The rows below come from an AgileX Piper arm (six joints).
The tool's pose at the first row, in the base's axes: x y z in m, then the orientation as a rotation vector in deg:
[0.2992 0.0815 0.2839 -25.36 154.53 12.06]
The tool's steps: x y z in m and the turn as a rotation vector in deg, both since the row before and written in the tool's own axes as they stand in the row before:
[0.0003 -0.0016 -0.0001 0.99 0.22 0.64]
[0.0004 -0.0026 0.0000 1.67 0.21 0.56]
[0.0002 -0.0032 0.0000 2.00 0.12 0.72]
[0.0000 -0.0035 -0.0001 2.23 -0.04 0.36]
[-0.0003 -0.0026 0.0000 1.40 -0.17 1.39]
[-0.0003 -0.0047 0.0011 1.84 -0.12 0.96]
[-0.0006 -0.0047 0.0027 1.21 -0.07 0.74]
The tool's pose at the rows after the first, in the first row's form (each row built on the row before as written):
[0.2994 0.0799 0.2837 -24.26 154.90 10.86]
[0.2999 0.0773 0.2834 -23.06 155.21 8.71]
[0.3007 0.0742 0.2832 -21.52 155.42 6.17]
[0.3016 0.0708 0.2832 -20.37 155.33 3.25]
[0.3025 0.0684 0.2834 -18.06 155.32 1.77]
[0.3043 0.0640 0.2826 -16.21 155.22 -0.43]
[0.3069 0.0596 0.2806 -14.84 155.15 -1.84]

